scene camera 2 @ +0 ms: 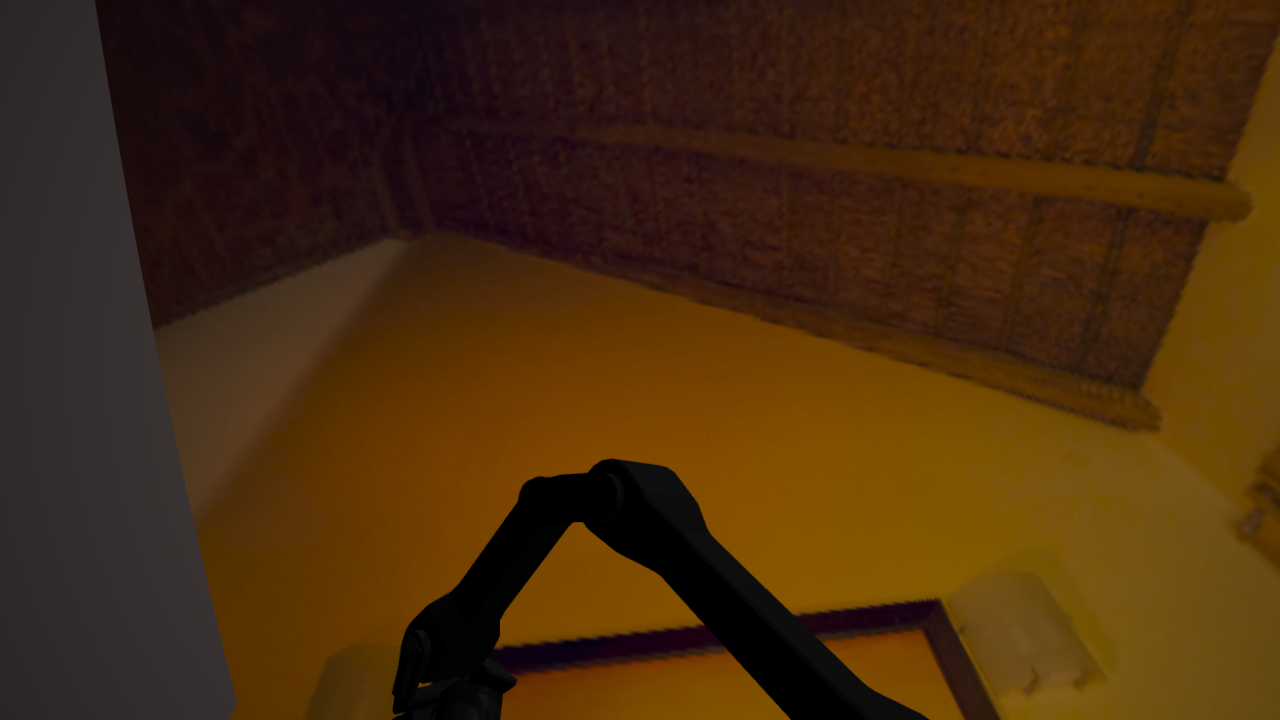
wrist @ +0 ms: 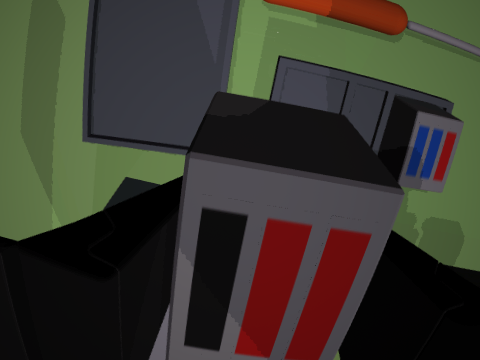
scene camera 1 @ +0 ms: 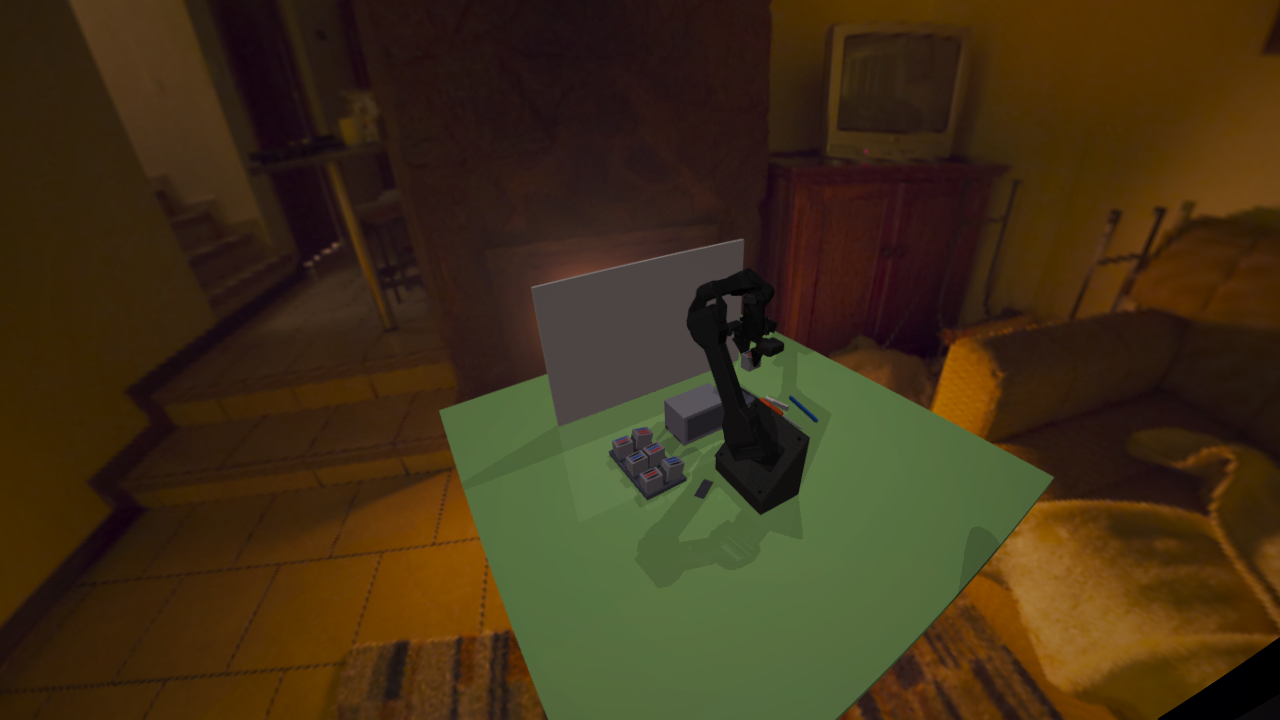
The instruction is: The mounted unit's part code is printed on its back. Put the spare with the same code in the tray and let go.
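What I can see is a grey rimmed box and a grey upright panel, along with my gripper. The wrist view shows my gripper too.
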